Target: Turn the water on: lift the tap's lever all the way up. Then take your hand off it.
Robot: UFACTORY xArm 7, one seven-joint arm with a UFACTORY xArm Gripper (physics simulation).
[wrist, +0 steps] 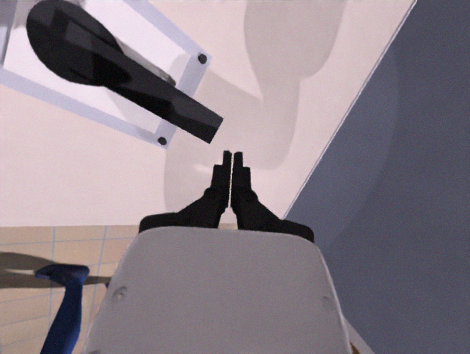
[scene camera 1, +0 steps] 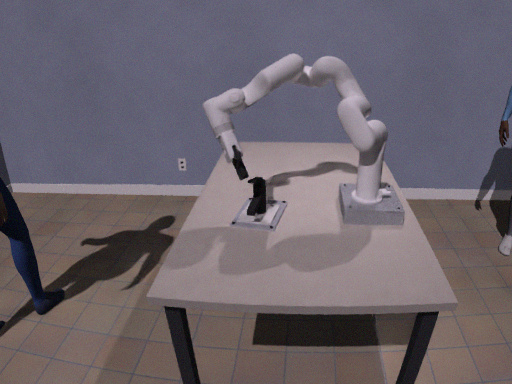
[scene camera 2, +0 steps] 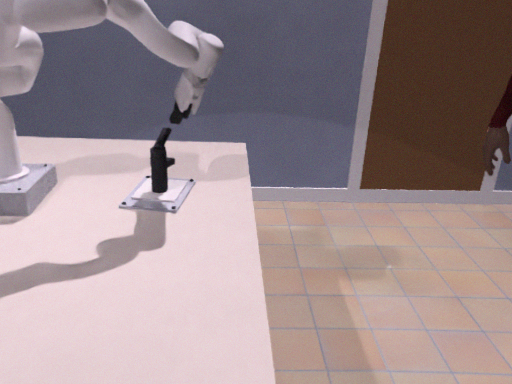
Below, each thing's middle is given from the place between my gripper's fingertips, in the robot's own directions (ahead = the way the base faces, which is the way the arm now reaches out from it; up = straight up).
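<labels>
From the grey plate (scene camera 2: 128, 203), my gripper is now 40 mm past it and 110 mm to the left of it, and it's 190 mm above the plate.
</labels>
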